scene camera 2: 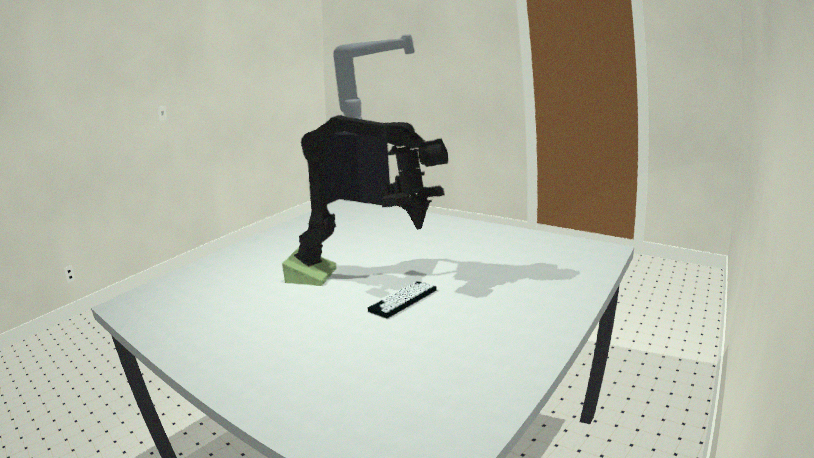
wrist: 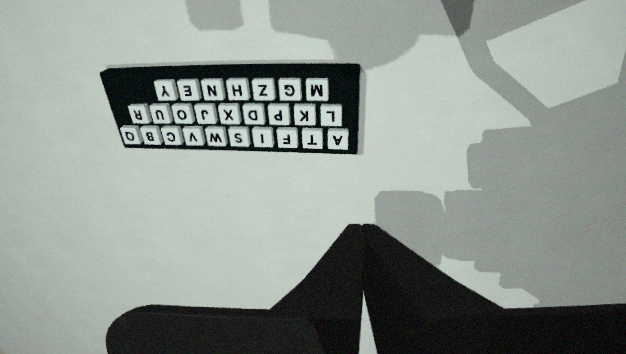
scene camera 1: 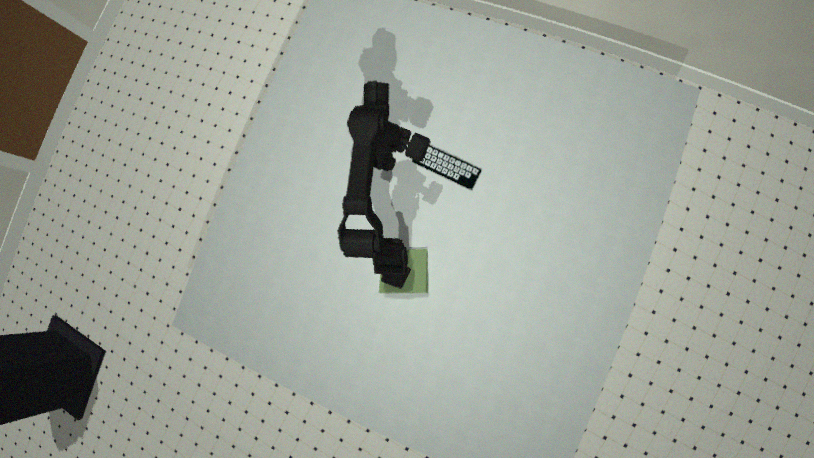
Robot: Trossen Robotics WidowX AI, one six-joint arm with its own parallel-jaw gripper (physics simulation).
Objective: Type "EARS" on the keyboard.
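Note:
A black keyboard with white letter keys lies flat on the table; its left end in scene camera 1 is partly covered by the arm. In the wrist view the letters are upside down: the A key is at the lower right, the S key in the same row, the R key at the left of the middle row, and the E key in the upper row. My gripper is shut and empty, pointing down high above the table, apart from the keyboard. Its fingertips are hidden in scene camera 1.
The table bears the arm's green base block. A dark pedestal stands beyond the table, with a grey arm on it in scene camera 2.

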